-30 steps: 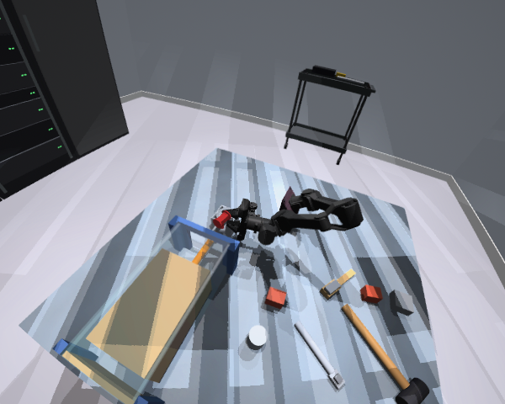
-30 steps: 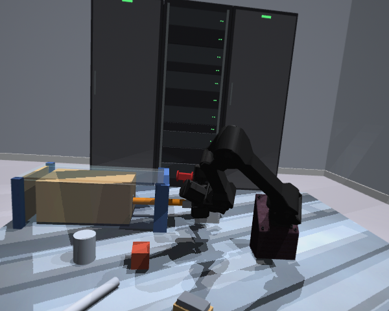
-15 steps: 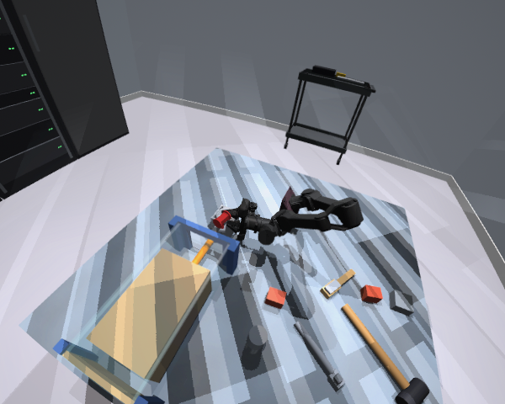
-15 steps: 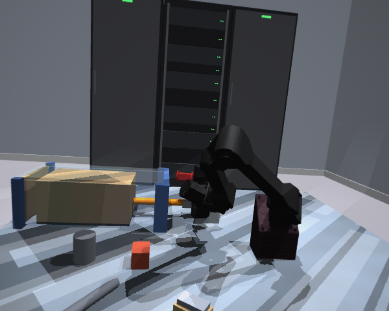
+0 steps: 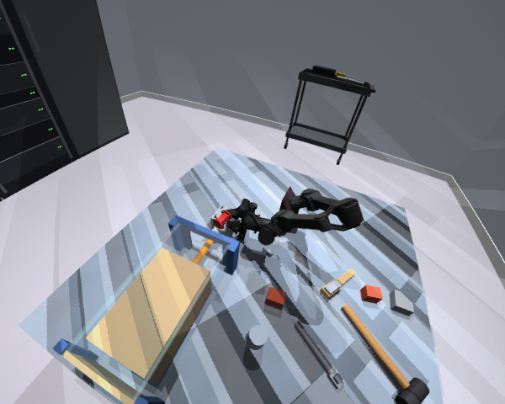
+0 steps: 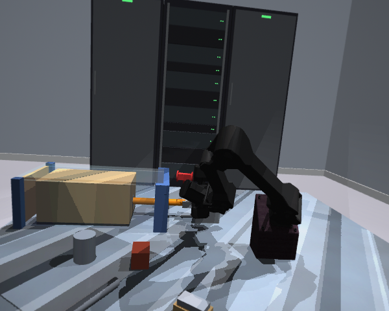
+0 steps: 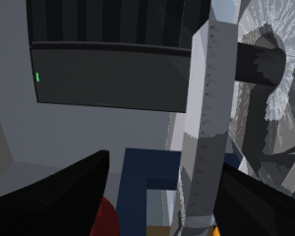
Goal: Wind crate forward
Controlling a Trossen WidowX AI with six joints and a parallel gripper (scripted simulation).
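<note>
My gripper tip is now 10 mm to the right of the crank handle, 10 mm short of it and 10 mm above it. The rest, counted from my gripper tip: red knob (40 mm ahead, 30 mm to the left, 20 mm above); grey winch (100 mm below, 60 mm behind, 20 mm to the right); frame (110 mm ahead, 30 mm below).
</note>
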